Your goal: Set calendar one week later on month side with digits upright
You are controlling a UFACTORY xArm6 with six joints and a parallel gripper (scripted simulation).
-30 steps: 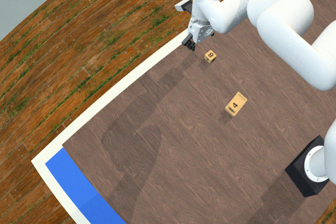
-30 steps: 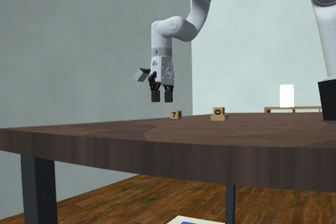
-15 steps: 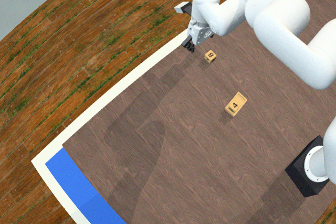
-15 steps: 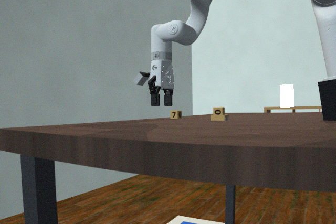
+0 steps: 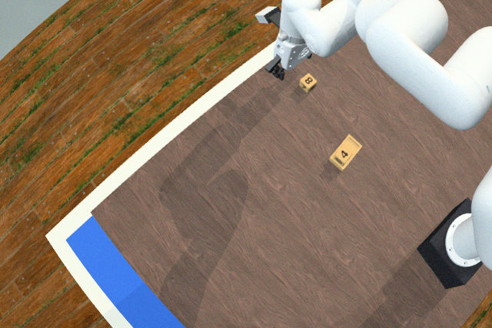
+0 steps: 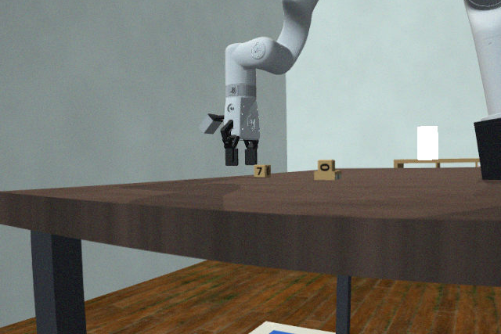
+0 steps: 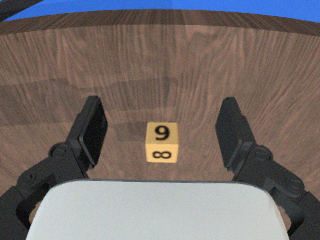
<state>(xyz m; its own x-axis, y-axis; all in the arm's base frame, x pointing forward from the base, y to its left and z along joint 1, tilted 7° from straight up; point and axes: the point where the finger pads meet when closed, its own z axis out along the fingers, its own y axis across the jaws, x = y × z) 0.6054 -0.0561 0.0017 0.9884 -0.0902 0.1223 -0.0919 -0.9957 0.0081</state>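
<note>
Now: hand 6 cm past the wooden cube and 2 cm above it. Also, from my hand: tray (23 cm behind, 7 cm to the left, 3 cm below).
</note>
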